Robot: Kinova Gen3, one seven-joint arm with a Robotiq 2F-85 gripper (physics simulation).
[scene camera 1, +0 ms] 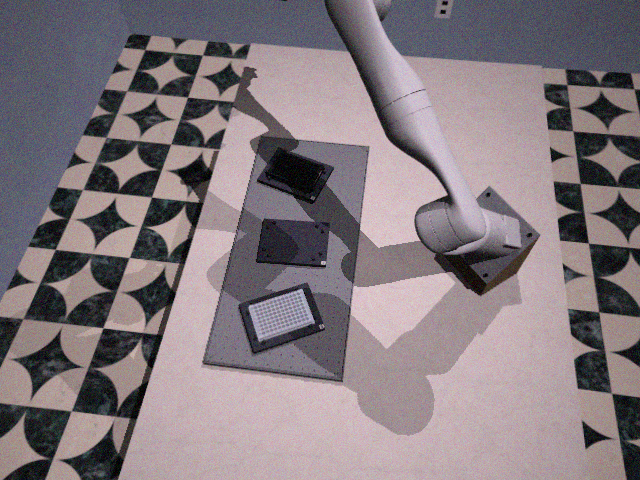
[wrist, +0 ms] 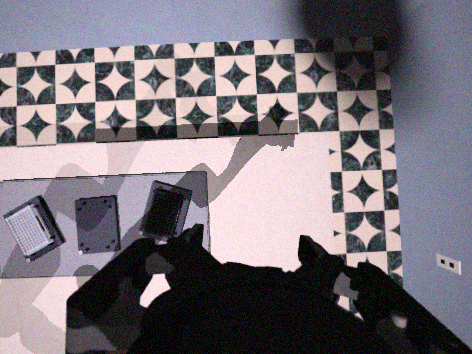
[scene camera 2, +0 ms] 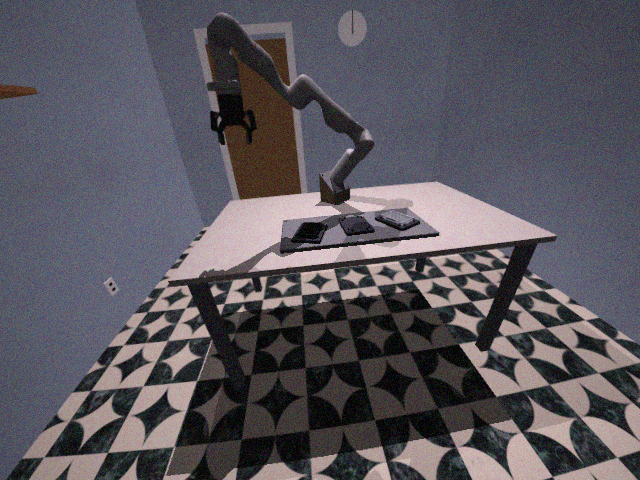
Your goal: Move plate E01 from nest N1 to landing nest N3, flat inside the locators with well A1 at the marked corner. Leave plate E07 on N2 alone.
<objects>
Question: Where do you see a dark nest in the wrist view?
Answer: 45, 214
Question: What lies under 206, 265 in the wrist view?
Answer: My gripper.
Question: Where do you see a black plate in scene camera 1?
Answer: At 295, 171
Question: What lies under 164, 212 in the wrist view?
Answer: A black plate.
</objects>
